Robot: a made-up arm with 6 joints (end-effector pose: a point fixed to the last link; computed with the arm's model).
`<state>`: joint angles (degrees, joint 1 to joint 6).
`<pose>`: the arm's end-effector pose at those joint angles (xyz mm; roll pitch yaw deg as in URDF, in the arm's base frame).
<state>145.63 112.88 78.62 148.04 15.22 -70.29</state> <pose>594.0 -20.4 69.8 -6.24 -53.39 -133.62</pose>
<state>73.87 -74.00 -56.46 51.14 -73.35 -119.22</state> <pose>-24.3 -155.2 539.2 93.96 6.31 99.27</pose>
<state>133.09 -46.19 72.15 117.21 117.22 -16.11</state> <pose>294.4 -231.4 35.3 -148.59 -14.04 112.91</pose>
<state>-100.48 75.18 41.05 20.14 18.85 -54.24</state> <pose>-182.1 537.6 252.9 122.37 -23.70 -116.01</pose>
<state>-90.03 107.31 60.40 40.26 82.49 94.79</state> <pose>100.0 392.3 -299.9 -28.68 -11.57 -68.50</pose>
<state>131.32 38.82 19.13 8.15 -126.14 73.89</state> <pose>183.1 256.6 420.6 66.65 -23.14 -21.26</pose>
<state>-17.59 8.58 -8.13 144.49 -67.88 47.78</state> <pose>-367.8 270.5 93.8 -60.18 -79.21 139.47</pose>
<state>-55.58 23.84 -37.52 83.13 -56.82 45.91</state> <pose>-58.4 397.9 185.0 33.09 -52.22 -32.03</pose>
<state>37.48 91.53 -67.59 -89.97 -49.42 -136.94</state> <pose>242.4 -729.5 489.0 138.86 41.15 16.33</pose>
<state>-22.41 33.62 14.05 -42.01 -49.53 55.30</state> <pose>-51.6 28.9 -35.6 -16.99 -28.13 -93.68</pose>
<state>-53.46 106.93 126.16 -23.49 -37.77 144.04</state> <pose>141.6 -141.0 -276.9 -86.65 21.51 134.10</pose>
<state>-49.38 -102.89 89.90 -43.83 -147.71 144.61</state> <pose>-322.0 158.9 528.8 107.65 25.78 -175.85</pose>
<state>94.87 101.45 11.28 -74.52 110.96 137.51</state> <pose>442.7 -780.6 249.9 27.24 -31.56 178.87</pose>
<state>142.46 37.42 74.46 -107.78 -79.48 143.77</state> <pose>-41.6 -381.6 -235.4 -110.81 -3.49 -22.11</pose>
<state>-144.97 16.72 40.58 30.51 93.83 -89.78</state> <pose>-1.7 111.3 519.5 83.61 50.48 -127.00</pose>
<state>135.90 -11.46 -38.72 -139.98 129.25 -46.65</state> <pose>245.2 -115.7 356.0 -48.38 75.94 -108.15</pose>
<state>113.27 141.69 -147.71 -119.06 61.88 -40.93</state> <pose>31.7 -4.5 167.0 -149.79 69.45 -29.01</pose>
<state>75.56 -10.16 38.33 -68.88 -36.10 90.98</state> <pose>147.0 -178.0 -210.8 -39.13 -49.96 -26.74</pose>
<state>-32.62 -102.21 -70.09 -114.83 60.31 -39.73</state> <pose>144.6 60.5 16.5 81.47 -27.42 147.57</pose>
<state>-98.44 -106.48 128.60 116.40 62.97 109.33</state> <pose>511.8 357.6 101.0 24.35 30.21 -80.51</pose>
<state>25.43 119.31 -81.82 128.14 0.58 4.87</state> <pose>-127.1 -243.7 -141.1 -98.96 -22.78 -70.66</pose>
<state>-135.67 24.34 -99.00 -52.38 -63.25 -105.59</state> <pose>-77.9 60.7 779.9 72.87 31.43 -146.16</pose>
